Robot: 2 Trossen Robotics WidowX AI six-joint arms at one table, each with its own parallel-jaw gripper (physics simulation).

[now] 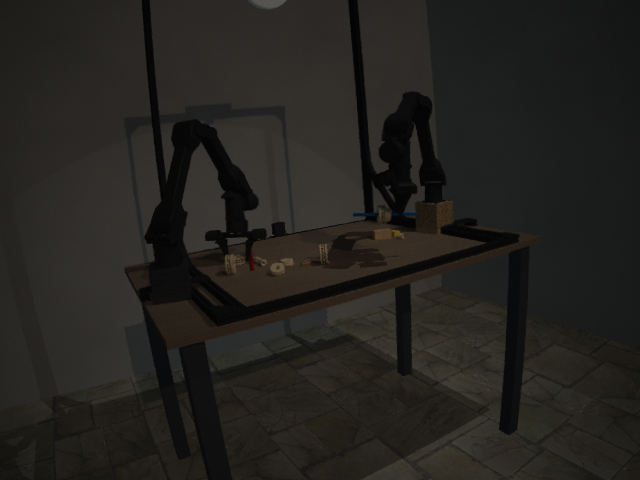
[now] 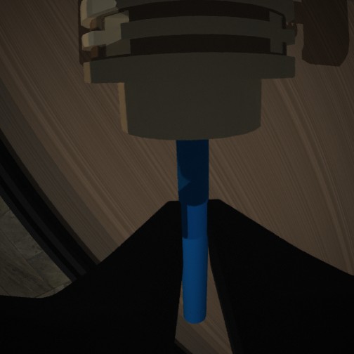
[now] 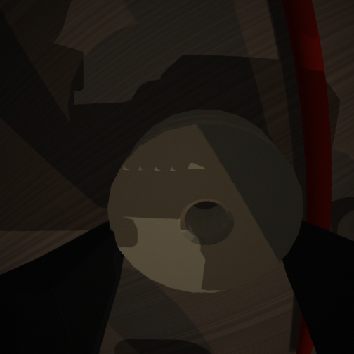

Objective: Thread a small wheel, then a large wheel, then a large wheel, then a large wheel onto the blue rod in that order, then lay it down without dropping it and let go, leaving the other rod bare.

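Frame: origin at the left arm's base, x ahead, y left, z up, level; centimetres.
Seen in the pictures: left gripper, between the fingertips: [image 1: 400, 214]; right gripper, between the fingertips: [image 1: 237, 262]; left arm's base, origin of its link: [image 1: 433, 201]; right arm's base, origin of its link: [image 1: 168, 264].
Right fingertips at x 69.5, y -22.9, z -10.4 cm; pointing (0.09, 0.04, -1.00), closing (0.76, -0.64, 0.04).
Observation:
Pixels of each thing's top centre, then the offset from my right fingertips to it. "spot": a spot on its surface instead.
- blue rod, a spot on its surface: [image 1: 360, 214] spot: dx -24.8, dy +31.1, dz +13.4 cm
- bare red rod, centre of its top: [image 1: 250, 257] dx -5.1, dy -0.4, dz +0.4 cm
- flat small wheel, centre of its top: [image 1: 277, 263] dx -1.5, dy +20.9, dz +2.5 cm
- wooden block, centre of its top: [image 1: 381, 229] dx -50.1, dy +14.3, dz +2.5 cm
- yellow piece, centre of its top: [image 1: 394, 230] dx -56.2, dy +14.5, dz +1.0 cm
The blue rod [image 1: 360, 214] [image 2: 194, 280] is held level above the table by my left gripper [image 1: 401, 210] [image 2: 193, 212], which is shut near one end. A grooved large wheel [image 2: 192, 67] sits on the rod. A narrower smooth cylinder [image 2: 192, 110], seemingly the small wheel, is nearer the fingers. My right gripper [image 1: 238, 254] [image 3: 202, 230] is low over the table, its fingers against both sides of a flat-lying large wheel [image 3: 160, 187], hole upward. The fingertips are partly hidden. The bare red rod [image 1: 251, 260] [image 3: 318, 150] is beside it.
An upright wheel [image 1: 230, 264] is close in front of my right gripper. Another upright wheel [image 1: 323, 253] and a flat small wheel [image 1: 277, 269] are on the table. A wooden block [image 1: 382, 234] and a yellow piece [image 1: 395, 233] lie below the blue rod.

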